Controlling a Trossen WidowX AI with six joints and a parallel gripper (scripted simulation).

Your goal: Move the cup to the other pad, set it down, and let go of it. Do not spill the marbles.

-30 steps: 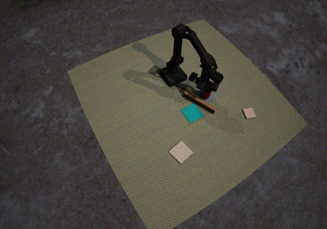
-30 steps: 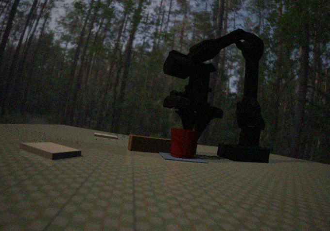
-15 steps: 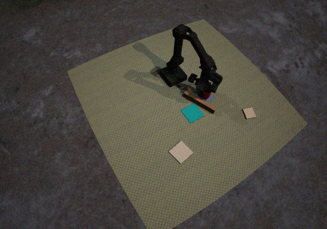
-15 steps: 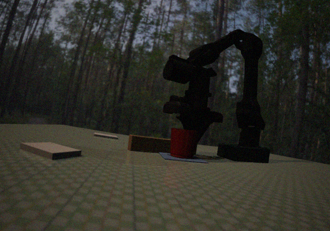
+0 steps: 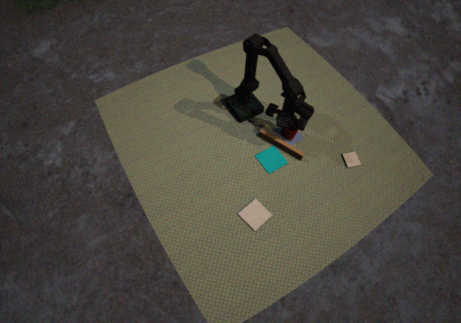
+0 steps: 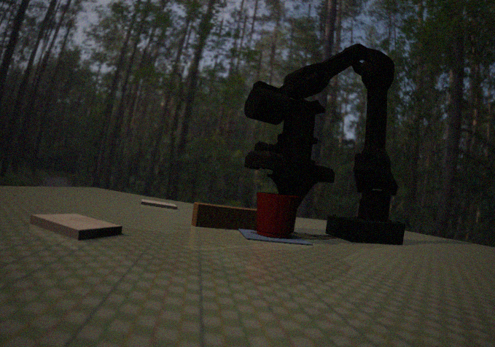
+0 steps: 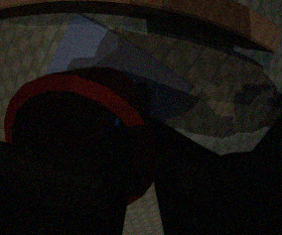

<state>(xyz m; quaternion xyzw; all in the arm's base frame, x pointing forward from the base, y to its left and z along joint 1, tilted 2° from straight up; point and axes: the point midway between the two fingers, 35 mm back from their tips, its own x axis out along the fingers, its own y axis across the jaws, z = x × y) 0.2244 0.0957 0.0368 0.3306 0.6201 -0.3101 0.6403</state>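
Right now the blue-grey pad is 5 cm below my gripper tip, 2 cm to the left of it and 2 cm ahead of it. Round my gripper tip: red cup (2 cm to the left, 2 cm ahead); then wooden bar (6 cm ahead, 5 cm to the right, 3 cm below); then teal pad (12 cm to the right, 11 cm ahead, 5 cm below).
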